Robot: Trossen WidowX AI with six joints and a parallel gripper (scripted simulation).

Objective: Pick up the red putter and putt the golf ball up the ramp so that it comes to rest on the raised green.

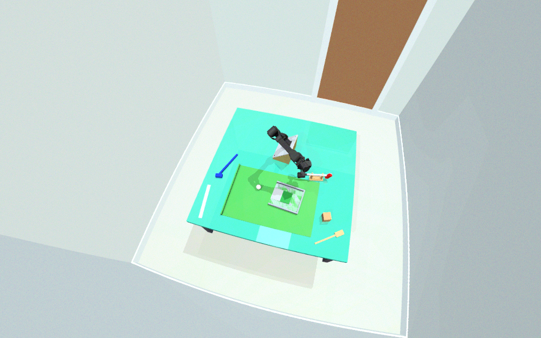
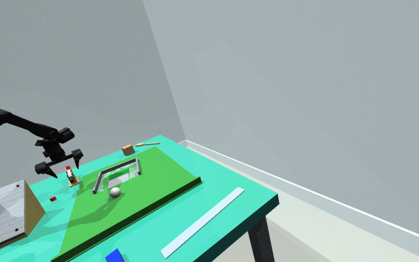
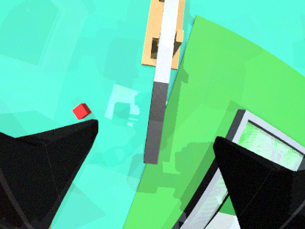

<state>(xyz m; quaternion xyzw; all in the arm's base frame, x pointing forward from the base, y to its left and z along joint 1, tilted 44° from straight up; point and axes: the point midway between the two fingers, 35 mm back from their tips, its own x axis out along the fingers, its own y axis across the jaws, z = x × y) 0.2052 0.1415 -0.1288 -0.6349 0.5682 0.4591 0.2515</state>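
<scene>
Right now the red piece is 90 mm below my gripper tip, 90 mm behind it and 30 mm to the right of it. Also, from my gripper tip: white golf ball: 300 mm to the right, 230 mm ahead, 70 mm below; then red putter: 110 mm to the left, 40 mm below, 40 mm behind; then wooden cube: 300 mm to the left, 280 mm ahead, 70 mm below.
</scene>
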